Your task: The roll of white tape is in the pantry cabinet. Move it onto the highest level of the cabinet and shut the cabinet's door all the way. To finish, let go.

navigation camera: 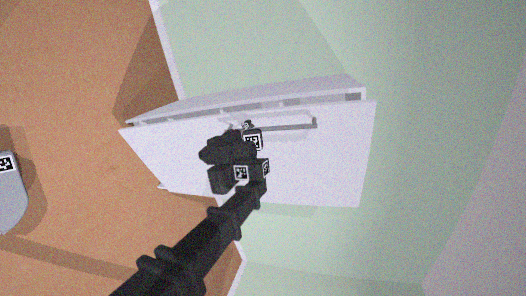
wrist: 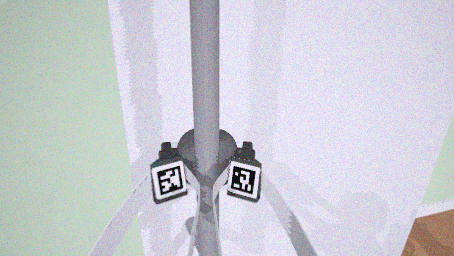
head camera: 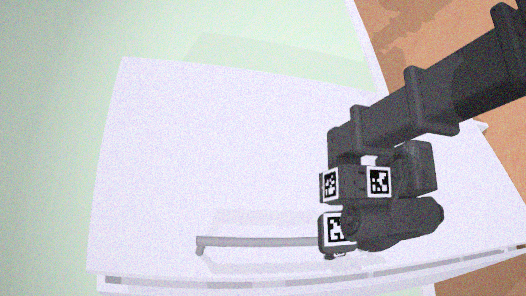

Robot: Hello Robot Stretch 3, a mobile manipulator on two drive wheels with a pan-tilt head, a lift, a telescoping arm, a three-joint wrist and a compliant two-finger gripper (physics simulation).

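Frame: origin at the robot's base, x up, y back, z right, level; metres.
Where they show: gripper, fingertip midpoint: (navigation camera: 251, 128).
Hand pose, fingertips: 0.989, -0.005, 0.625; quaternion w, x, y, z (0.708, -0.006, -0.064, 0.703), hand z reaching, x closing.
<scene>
Each offset is from my fingertips to the top centre of the thing, as dx, dy, dz. "pt": to the spot under its first point. Level surfaces: height alone.
The pantry cabinet (head camera: 165, 291) (navigation camera: 280, 91) is white. Its door {pt +0.157, +0.182, +0.116} (head camera: 225, 150) (navigation camera: 320, 165) (wrist: 350, 100) stands slightly ajar, with a narrow gap along the edge near the handle. The long grey bar handle {pt +0.135, +0.004, -0.038} (head camera: 260, 241) (navigation camera: 292, 128) (wrist: 205, 75) runs along that edge. My gripper (navigation camera: 247, 126) (wrist: 207, 147) is closed around the handle, with a fingertip on each side of the bar in the wrist view. In the head view the wrist hides most of the gripper. The roll of white tape does not show in these views; the door hides most of the cabinet's inside.
My dark arm (head camera: 430, 95) (navigation camera: 200, 250) reaches across the door's outer face. A pale green wall (head camera: 45, 150) (navigation camera: 425, 125) (wrist: 50, 125) and an orange-brown floor {dx -0.988} (head camera: 460, 25) (navigation camera: 75, 100) (wrist: 435, 237) surround the cabinet. Part of my base (navigation camera: 10, 195) shows at the left of the navigation view.
</scene>
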